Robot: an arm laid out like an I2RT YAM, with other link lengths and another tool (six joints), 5 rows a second.
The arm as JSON. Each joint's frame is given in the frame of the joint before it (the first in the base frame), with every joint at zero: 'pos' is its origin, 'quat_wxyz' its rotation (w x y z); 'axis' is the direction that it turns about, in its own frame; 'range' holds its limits. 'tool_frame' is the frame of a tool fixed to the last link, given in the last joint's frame.
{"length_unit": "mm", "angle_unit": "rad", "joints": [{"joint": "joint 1", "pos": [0.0, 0.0, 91.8], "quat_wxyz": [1.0, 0.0, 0.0, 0.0], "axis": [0.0, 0.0, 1.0], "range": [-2.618, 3.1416]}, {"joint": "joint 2", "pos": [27.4, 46.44, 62.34], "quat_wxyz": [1.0, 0.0, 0.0, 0.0], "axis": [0.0, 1.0, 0.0], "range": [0.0, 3.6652]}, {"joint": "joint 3", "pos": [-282.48, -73.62, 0.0], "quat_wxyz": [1.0, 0.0, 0.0, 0.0], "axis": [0.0, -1.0, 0.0], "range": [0.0, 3.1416]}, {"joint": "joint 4", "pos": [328.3, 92.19, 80.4], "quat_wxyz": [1.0, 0.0, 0.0, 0.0], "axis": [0.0, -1.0, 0.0], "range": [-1.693, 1.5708]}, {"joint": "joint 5", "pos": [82.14, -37.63, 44.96], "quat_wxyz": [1.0, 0.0, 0.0, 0.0], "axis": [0.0, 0.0, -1.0], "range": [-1.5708, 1.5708]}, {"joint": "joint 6", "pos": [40.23, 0.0, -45.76], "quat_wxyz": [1.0, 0.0, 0.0, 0.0], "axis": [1.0, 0.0, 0.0], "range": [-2.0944, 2.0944]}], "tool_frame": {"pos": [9.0, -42.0, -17.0], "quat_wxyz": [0.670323, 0.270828, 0.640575, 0.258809]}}
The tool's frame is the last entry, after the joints.
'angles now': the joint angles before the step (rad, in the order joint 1, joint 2, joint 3, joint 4, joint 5, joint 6). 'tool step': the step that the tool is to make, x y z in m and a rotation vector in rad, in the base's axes. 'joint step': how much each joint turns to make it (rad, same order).
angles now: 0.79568, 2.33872, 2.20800, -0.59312, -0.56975, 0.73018
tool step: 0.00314, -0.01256, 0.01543, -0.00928, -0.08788, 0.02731
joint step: -0.01132, -0.04866, -0.03230, -0.00972, 0.01649, -0.09132
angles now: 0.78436, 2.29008, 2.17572, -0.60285, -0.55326, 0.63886
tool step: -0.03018, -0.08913, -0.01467, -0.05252, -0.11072, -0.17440
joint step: -0.05994, -0.37685, -0.58802, 0.24894, 0.16101, -0.01536
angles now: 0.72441, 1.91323, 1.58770, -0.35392, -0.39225, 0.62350
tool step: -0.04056, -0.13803, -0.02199, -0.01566, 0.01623, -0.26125
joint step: -0.17751, -0.40270, -0.51417, 0.10808, 0.06694, 0.05386
